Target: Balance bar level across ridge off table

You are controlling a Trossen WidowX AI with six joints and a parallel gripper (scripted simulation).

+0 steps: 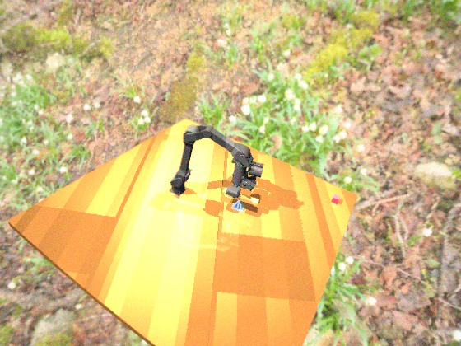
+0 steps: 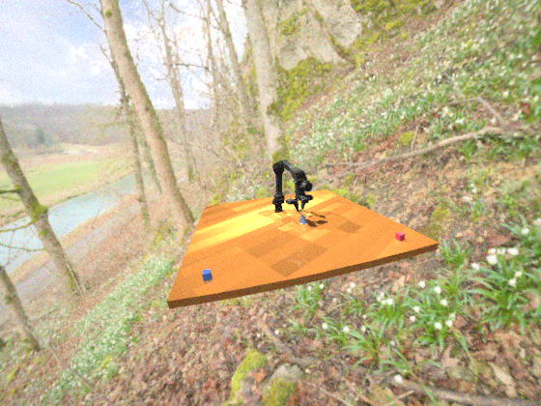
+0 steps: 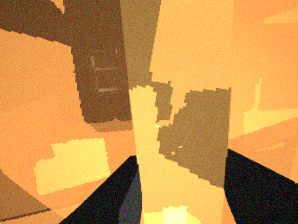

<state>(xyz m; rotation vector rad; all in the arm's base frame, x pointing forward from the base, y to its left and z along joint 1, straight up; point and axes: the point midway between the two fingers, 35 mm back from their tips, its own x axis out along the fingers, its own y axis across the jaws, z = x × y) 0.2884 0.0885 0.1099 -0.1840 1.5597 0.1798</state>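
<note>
Right now my gripper tip is 3 cm short of the bar and 1 cm to the right of it. From my gripper tip the other things lie so: blue cube (59 cm to the right, 45 cm ahead, 6 cm below); then red cube (45 cm ahead, 41 cm to the left, 6 cm below).
</note>
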